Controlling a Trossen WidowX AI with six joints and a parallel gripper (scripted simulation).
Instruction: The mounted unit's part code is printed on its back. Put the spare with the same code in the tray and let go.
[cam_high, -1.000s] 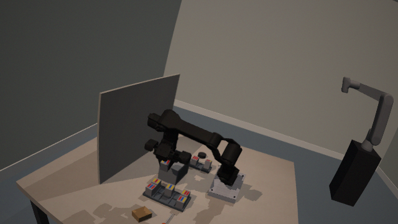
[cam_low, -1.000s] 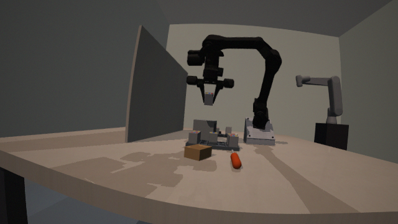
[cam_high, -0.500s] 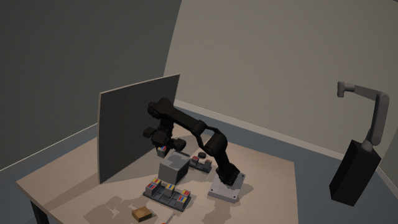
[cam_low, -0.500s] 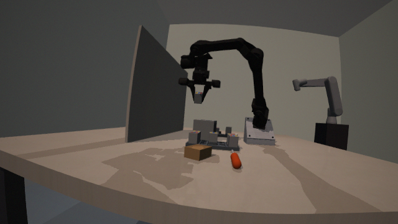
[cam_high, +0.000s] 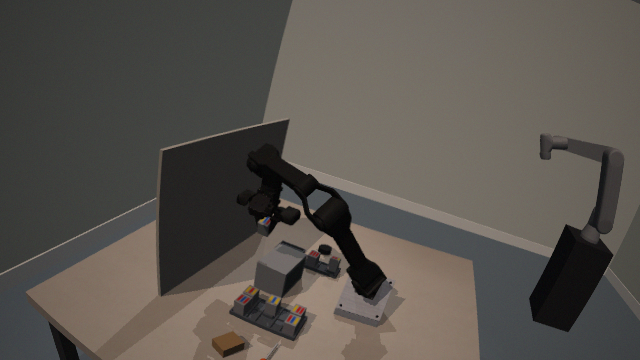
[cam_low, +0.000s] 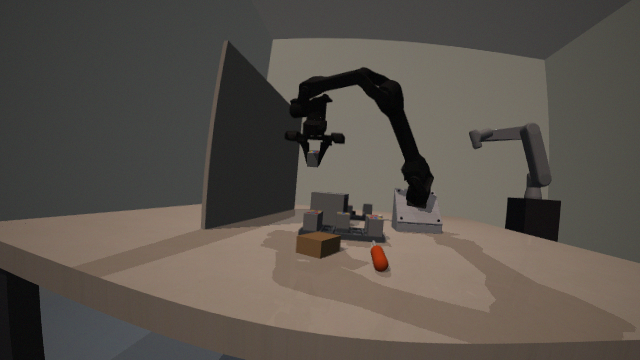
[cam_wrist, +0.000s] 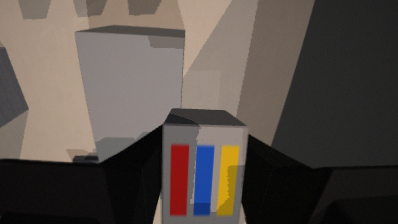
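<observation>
My gripper tip is now 1 cm short of the dark grey tray, 23 cm to the left of it and 18 cm above it. From my gripper tip the other things lie so: grey spare block (3 cm above); then mounted unit (6 cm behind, 3 cm to the right, 14 cm below); then tall grey panel (17 cm ahead, 3 cm to the right, 4 cm above).
</observation>
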